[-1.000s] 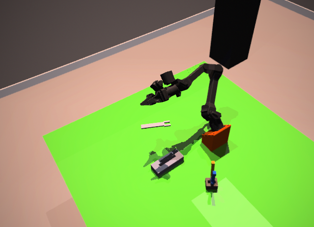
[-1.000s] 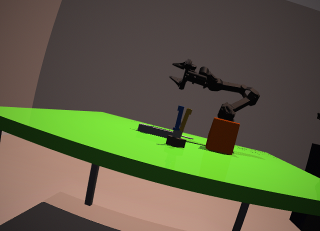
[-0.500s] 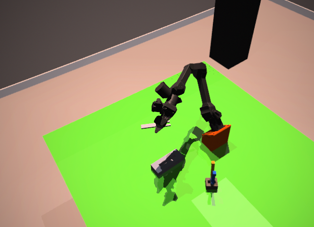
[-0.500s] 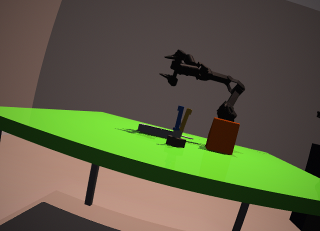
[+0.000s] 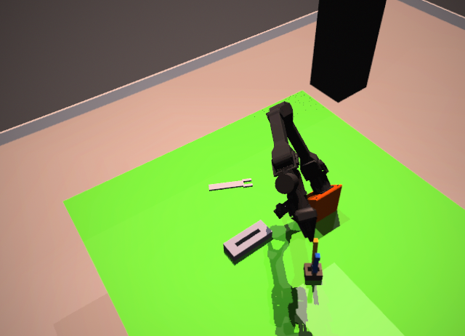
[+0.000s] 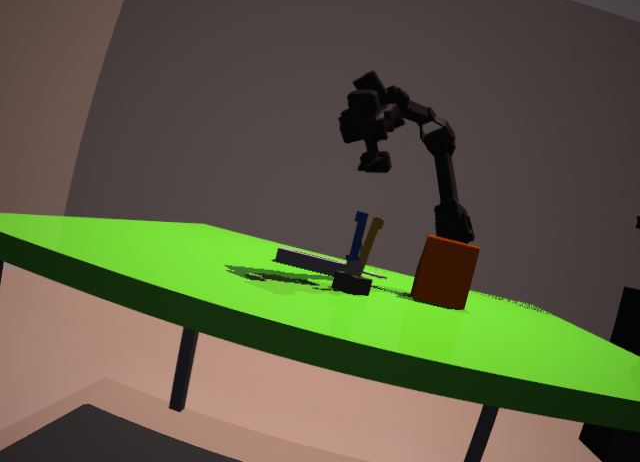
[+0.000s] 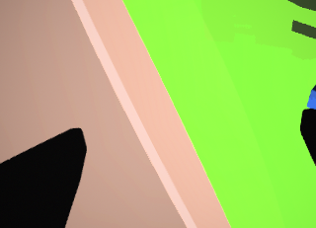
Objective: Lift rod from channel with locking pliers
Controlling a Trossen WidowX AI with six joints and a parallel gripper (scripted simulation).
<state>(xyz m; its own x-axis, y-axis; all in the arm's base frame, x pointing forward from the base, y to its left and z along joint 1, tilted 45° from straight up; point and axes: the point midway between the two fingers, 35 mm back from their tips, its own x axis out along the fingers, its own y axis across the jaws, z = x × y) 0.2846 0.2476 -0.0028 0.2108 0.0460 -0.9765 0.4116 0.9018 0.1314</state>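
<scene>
The small dark holster is 27 cm below my gripper tip, 6 cm behind it and 1 cm to the right of it. From my gripper tip the other things lie so: grey channel block 26 cm below, 25 cm to the right, 4 cm ahead; light grey rod 27 cm below, 25 cm to the right, 5 cm ahead.
</scene>
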